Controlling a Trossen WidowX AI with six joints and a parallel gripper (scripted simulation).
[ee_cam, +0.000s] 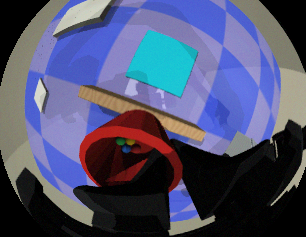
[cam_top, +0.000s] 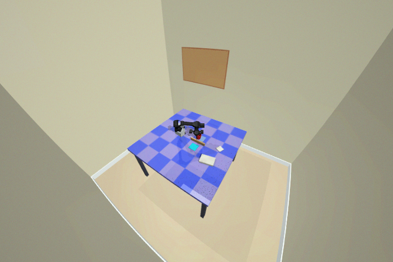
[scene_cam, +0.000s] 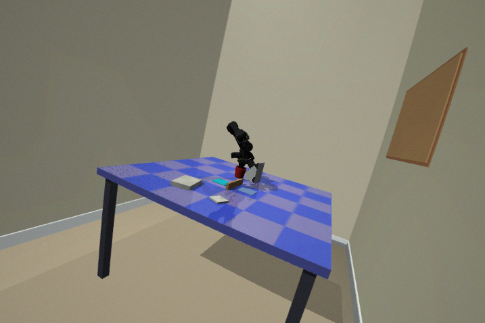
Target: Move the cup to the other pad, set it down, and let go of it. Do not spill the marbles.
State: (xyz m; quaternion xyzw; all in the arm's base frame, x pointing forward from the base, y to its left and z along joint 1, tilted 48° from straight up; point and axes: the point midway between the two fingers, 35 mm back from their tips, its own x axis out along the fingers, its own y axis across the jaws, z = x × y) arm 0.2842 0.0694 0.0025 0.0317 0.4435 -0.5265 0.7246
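Now: gripper tip 4 cm short of the turquoise pad, 10 cm to the left of it and 12 cm above it. The rest, counted from my gripper tip: pale blue pad (1 cm ahead, 10 cm to the left, 12 cm below); wooden bar (2 cm ahead, 10 cm below); red cup (2 cm ahead, 2 cm to the left).
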